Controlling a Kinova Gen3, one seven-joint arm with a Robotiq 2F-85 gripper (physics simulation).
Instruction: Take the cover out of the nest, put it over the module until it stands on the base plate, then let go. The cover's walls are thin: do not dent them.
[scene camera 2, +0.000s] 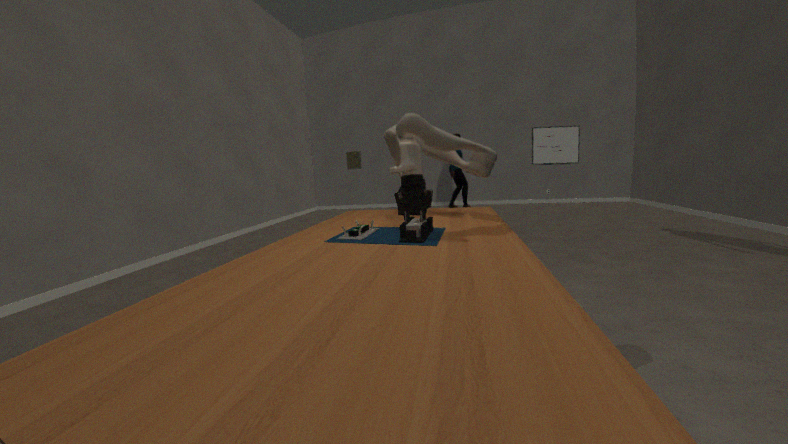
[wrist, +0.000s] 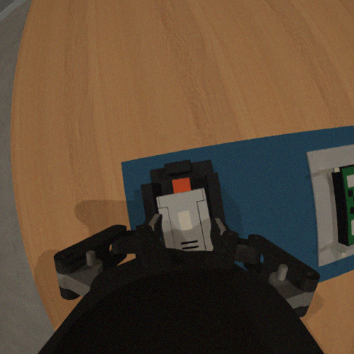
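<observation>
The light grey cover (scene camera 2: 417, 225) (wrist: 184, 204) sits in the black nest (scene camera 2: 410, 237) (wrist: 216, 197), with an orange patch at its far end in the wrist view. My gripper (scene camera 2: 415, 217) (wrist: 186, 224) is open, pointing down over the cover, with one fingertip beside each long side. Whether the fingertips touch the walls cannot be told. The near end of the cover is hidden by the gripper. The module (scene camera 2: 358, 229) (wrist: 351, 215), a green board on a black body, stands on the light grey base plate (scene camera 2: 348, 237) (wrist: 322, 215), cut off at the wrist view's right edge.
Nest and base plate are on a blue mat (scene camera 2: 386, 236) (wrist: 265, 200) on the wooden table (scene camera 2: 330, 330) (wrist: 150, 75). Thin upright pins (scene camera 2: 371, 224) stand at the base plate's corners. A person (scene camera 2: 457, 170) stands behind the table.
</observation>
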